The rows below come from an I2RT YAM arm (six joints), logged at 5 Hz.
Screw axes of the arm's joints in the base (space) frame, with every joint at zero. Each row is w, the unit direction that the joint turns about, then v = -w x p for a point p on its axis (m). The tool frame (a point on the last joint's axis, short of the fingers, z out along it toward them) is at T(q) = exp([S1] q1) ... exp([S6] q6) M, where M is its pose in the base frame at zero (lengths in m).
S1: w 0 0 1 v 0 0 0
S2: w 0 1 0 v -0.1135 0 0.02
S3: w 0 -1 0 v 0.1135 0 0.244
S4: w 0 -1 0 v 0.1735 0 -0.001
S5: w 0 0 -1 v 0 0.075 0
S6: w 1 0 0 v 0 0.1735 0
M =
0 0 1 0.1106
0 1 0 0
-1 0 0 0.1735
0 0 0 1
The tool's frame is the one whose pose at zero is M.
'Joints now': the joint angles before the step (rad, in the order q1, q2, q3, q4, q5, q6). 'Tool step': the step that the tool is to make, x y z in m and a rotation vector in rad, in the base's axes. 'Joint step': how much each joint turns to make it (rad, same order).
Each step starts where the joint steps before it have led.
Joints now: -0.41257, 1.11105, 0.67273, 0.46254, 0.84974, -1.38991
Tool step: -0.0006, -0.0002, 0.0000, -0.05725, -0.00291, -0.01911
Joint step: -0.00027, 0.01115, -0.02796, 0.12535, 0.01536, -0.08013
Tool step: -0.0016, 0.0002, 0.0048, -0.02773, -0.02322, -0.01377
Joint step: -0.00088, -0.00219, -0.00233, 0.05352, 0.01057, -0.02743
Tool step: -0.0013, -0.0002, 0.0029, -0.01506, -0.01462, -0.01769
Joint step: -0.00155, -0.00042, -0.00067, 0.03267, 0.01447, -0.01679
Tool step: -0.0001, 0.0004, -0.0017, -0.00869, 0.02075, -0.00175
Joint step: 0.00131, 0.00161, -0.00802, 0.01464, -0.00022, -0.02637
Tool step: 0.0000, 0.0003, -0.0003, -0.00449, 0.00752, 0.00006
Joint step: 0.00108, 0.00038, -0.00250, 0.00667, -0.00044, -0.01142
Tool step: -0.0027, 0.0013, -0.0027, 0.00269, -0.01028, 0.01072
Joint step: -0.00045, -0.01271, -0.01705, 0.00202, -0.00961, 0.01376
